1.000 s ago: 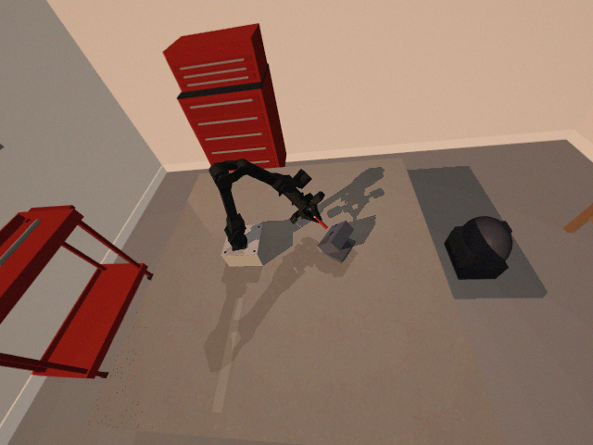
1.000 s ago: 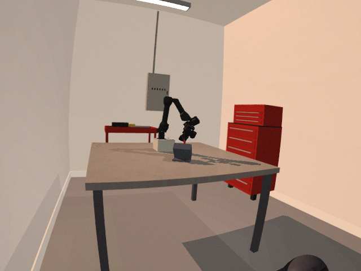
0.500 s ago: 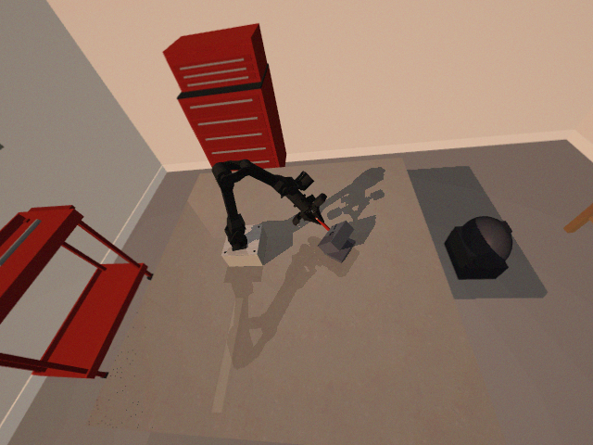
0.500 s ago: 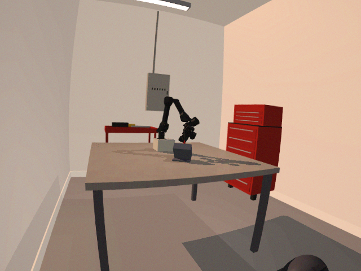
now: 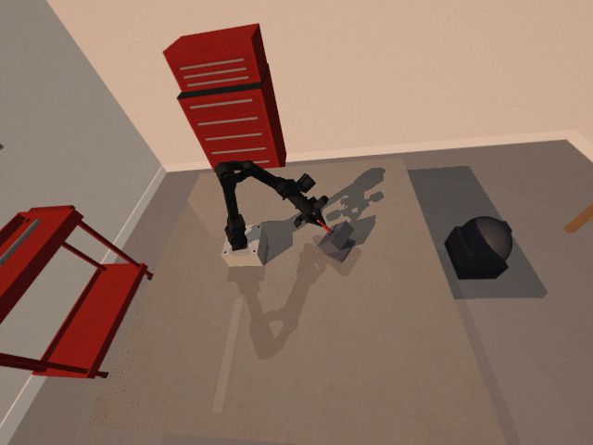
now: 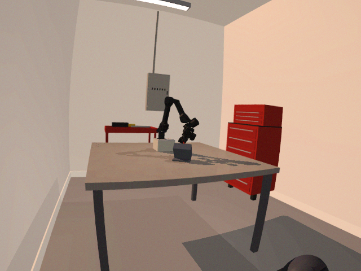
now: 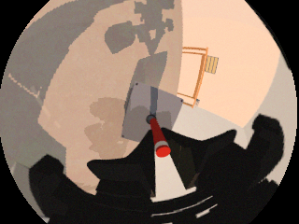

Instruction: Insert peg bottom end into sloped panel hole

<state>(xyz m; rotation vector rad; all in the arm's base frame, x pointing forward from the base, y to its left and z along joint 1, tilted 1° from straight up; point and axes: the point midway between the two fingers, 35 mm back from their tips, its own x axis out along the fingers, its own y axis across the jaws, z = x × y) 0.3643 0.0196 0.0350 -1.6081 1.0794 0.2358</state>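
My gripper tip is now 4 cm short of the sloped grey panel, 4 cm to the left of it and 5 cm above it. Round my gripper tip: red round peg (1 cm behind, 1 cm to the left, 1 cm above).
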